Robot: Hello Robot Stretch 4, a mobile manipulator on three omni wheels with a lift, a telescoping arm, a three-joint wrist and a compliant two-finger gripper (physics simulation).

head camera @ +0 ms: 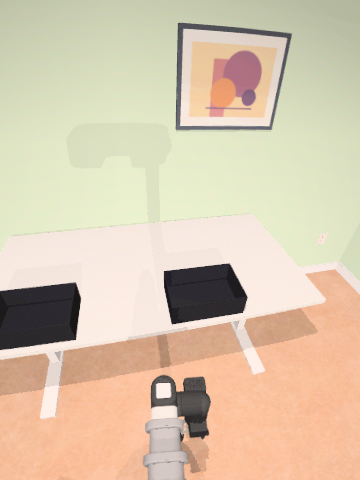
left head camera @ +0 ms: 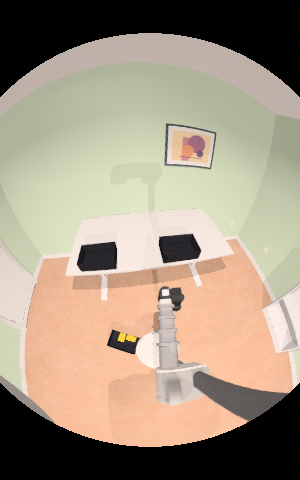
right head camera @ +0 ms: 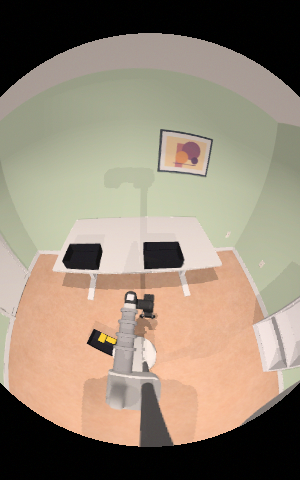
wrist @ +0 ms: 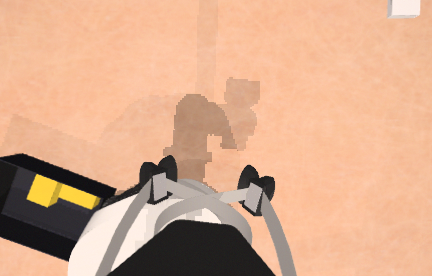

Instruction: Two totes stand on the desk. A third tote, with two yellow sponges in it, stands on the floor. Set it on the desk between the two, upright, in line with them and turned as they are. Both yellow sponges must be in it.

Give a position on a black tote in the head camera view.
At 198,293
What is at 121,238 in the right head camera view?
A white desk.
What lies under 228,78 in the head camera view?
A framed picture.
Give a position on a black tote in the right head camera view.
156,254
